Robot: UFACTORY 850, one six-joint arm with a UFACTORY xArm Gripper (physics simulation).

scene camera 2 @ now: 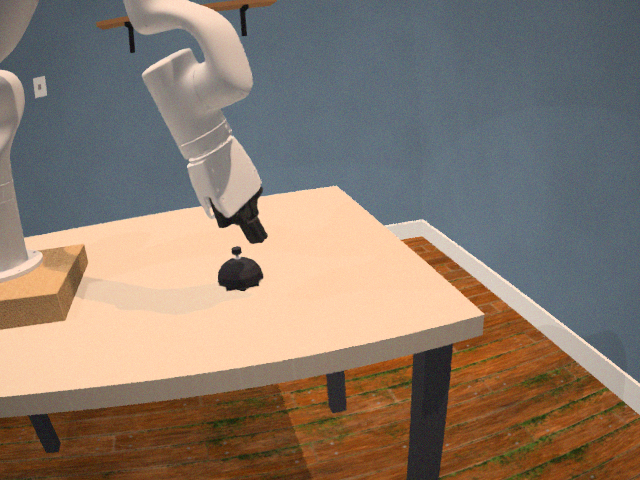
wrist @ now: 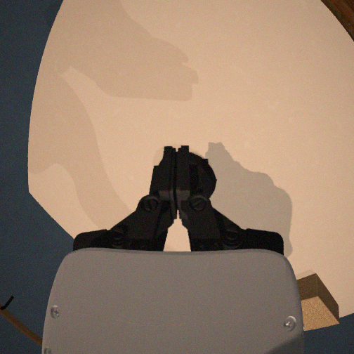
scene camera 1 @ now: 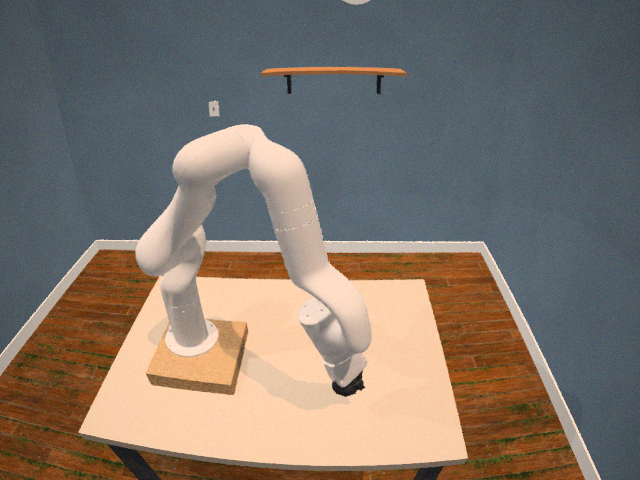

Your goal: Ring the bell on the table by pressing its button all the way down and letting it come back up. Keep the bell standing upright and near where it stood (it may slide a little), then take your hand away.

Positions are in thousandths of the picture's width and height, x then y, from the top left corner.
Labels:
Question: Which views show my gripper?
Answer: Scene camera 2, the wrist view and scene camera 1: all of them.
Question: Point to a dome-shaped bell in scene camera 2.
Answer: At 377,570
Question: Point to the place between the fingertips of my gripper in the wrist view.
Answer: At 504,456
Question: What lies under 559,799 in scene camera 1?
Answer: My gripper.

